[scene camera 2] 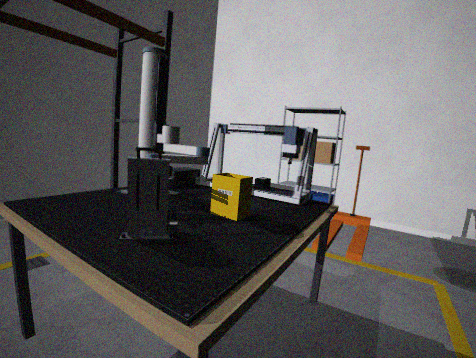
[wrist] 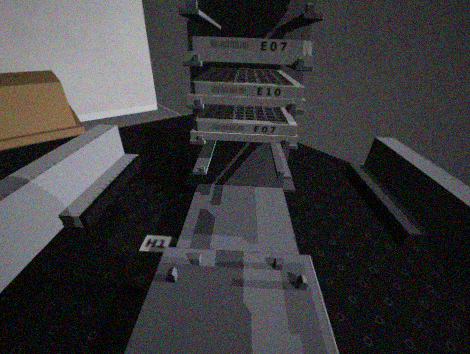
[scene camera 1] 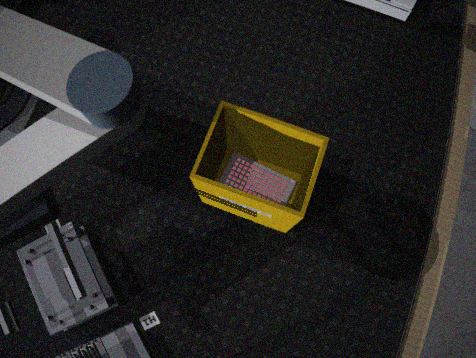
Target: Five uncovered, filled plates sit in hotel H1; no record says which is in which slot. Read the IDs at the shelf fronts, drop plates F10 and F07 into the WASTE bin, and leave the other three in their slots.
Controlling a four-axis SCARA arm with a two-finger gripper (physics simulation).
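Places are measured from the arm's base along level axes (x ahead, y left, z up), in millimetres.
Where they show: gripper, fingertip midpoint: (wrist: pixel 243 150) (scene camera 1: pixel 45 315).
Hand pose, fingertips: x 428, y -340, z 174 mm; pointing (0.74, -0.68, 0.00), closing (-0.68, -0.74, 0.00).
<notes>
Each offset is from my fingertips to the top centre of the thing. "spot": to the spot under its first point.
Hotel H1 (scene camera 2: pixel 147 195) (wrist: pixel 201 161) is dim. In the wrist view a plate labelled E07 {dy -88, dx +94, dz +48 mm} (wrist: pixel 230 48) sits above a plate that reads like F10 {dy -88, dx +94, dz +20 mm} (wrist: pixel 235 92), with plate F07 {dy -88, dx +94, dz -8 mm} (wrist: pixel 230 128) below it. Bare rails show above E07 and below F07; higher slots are outside the view. My gripper (wrist: pixel 243 150) (scene camera 1: pixel 40 310) is partly open and empty, facing the hotel front, its fingers apart to either side of the stack. The yellow WASTE bin {dy +314, dx +219, dz +38 mm} (scene camera 1: pixel 295 220) (scene camera 2: pixel 227 200) stands upright; a plate with pink wells {dy +314, dx +219, dz -142 mm} (scene camera 1: pixel 260 181) lies inside it.
A grey stand with small corner pegs {spot: dy +33, dx -30, dz -102 mm} (scene camera 1: pixel 65 285) (wrist: pixel 210 310) lies in front of the hotel. The H1 tag {dy +22, dx +120, dz -161 mm} (scene camera 1: pixel 149 320) (wrist: pixel 156 243) is beside it. The arm link (scene camera 1: pixel 45 42) reaches in from the left. A gantry machine (scene camera 2: pixel 255 128) stands behind the bin.
</notes>
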